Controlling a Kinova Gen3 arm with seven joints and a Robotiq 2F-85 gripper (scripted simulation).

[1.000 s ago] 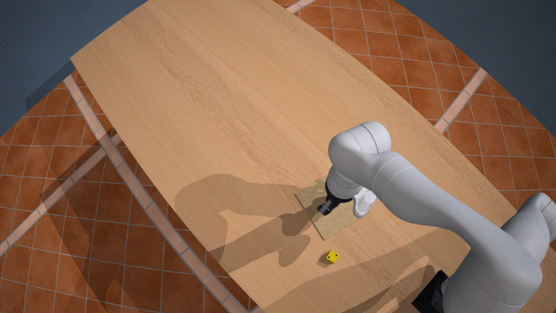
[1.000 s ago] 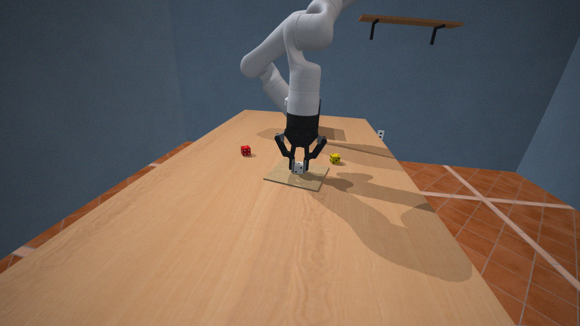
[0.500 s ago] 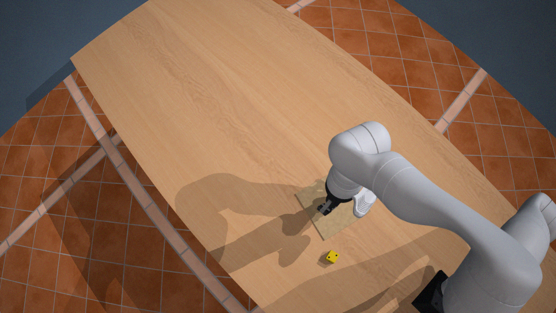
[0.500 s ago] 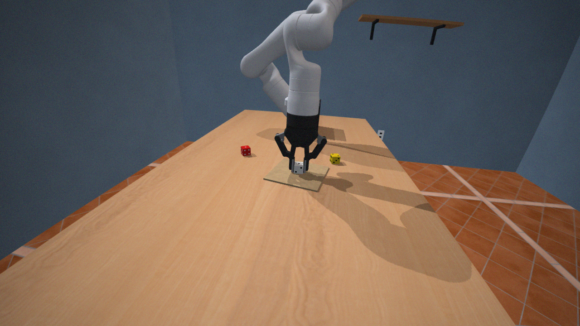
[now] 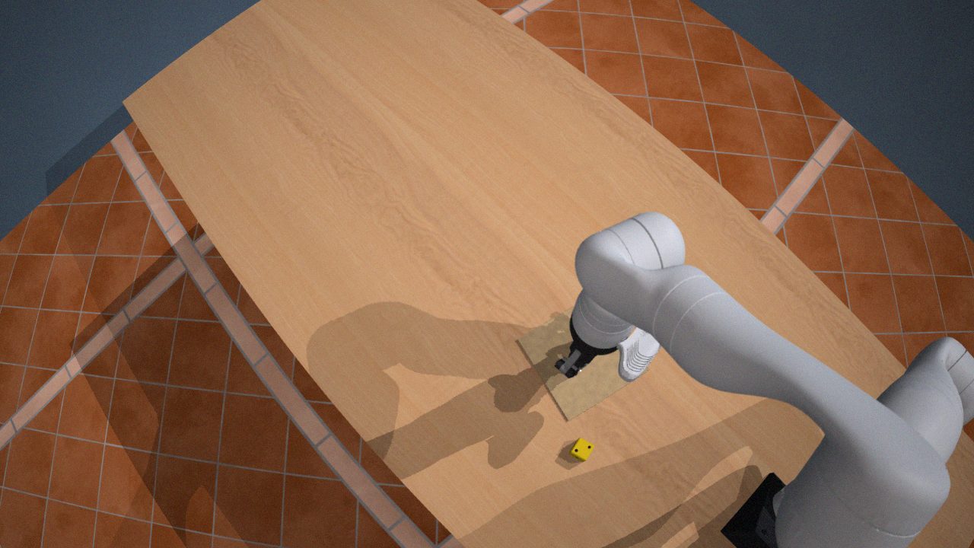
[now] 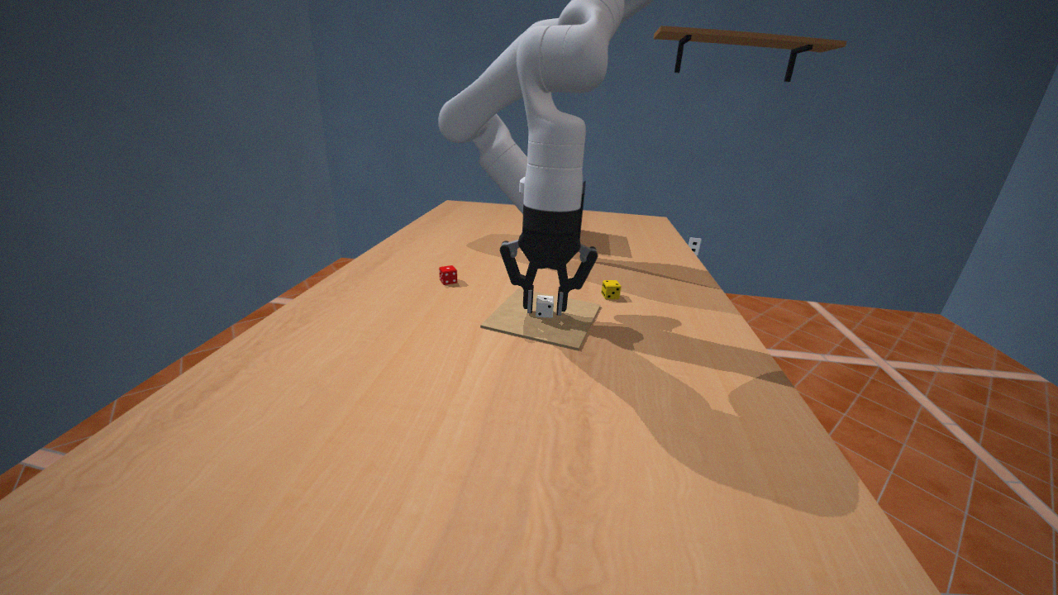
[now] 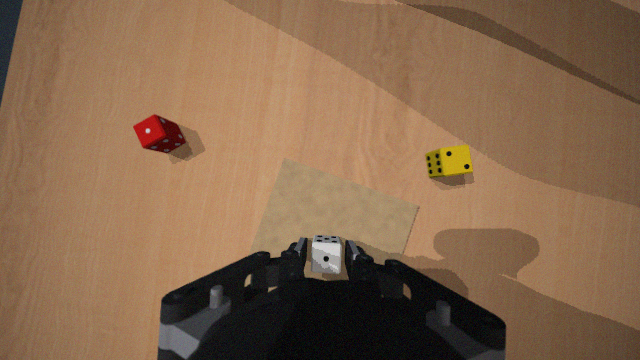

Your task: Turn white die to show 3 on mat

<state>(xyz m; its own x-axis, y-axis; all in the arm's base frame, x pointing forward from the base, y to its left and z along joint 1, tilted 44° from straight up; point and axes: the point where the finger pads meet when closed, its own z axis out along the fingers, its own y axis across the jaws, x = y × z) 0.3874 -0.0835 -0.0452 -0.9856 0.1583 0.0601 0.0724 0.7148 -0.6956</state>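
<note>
My hand is 10 mm above the white die. The rest, counted from my hand: tan mat: 20 mm below; yellow die: 110 mm to the left, 80 mm behind, 10 mm below; red die: 160 mm to the right, 120 mm behind, 10 mm below.
</note>
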